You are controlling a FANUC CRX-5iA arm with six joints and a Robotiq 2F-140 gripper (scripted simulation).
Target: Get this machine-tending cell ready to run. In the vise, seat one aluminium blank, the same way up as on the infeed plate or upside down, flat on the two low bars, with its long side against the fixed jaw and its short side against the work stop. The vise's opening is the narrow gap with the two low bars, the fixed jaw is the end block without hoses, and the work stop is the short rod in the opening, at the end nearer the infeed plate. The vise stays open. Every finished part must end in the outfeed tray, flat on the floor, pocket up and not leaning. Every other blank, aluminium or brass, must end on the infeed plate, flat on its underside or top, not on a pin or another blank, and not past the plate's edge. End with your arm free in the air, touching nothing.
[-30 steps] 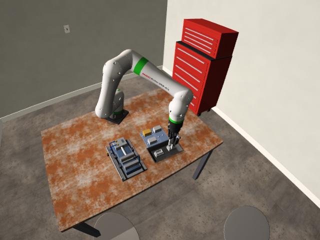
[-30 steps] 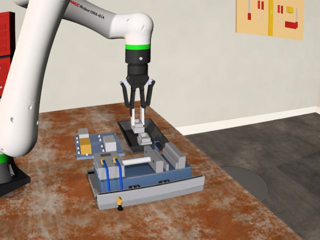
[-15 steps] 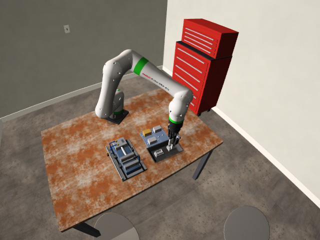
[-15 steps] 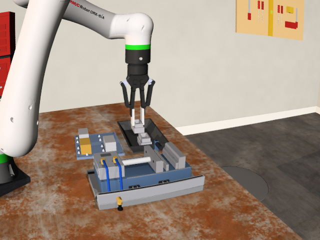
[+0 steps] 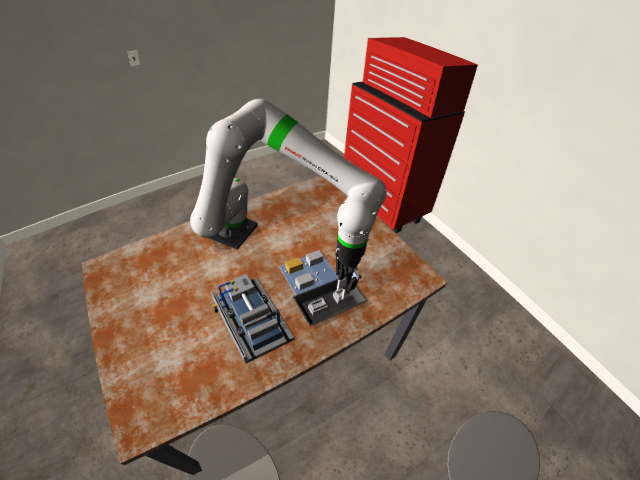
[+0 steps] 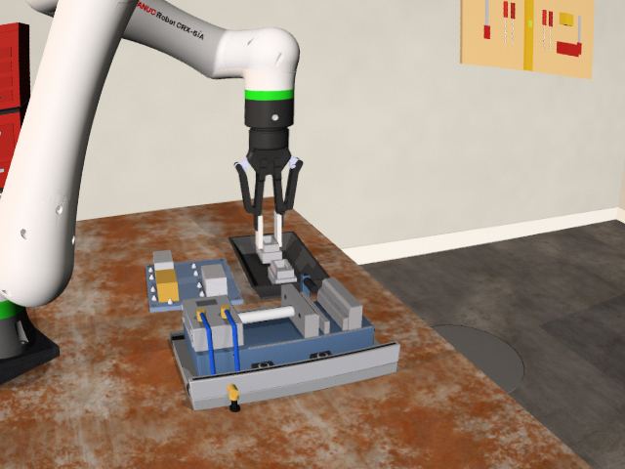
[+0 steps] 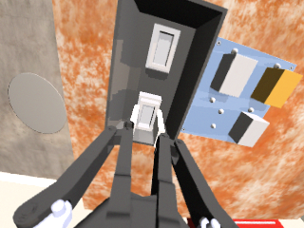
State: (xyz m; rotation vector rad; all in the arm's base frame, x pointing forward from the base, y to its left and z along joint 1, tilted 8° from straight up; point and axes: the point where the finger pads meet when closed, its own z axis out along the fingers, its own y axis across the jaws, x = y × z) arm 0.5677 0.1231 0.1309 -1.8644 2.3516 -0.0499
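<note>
My hand is 230 mm past the brass blank, 50 mm to the left of it and 50 mm above it. Round my hand: vise (310 mm to the right, 140 mm behind, 40 mm below).
</note>
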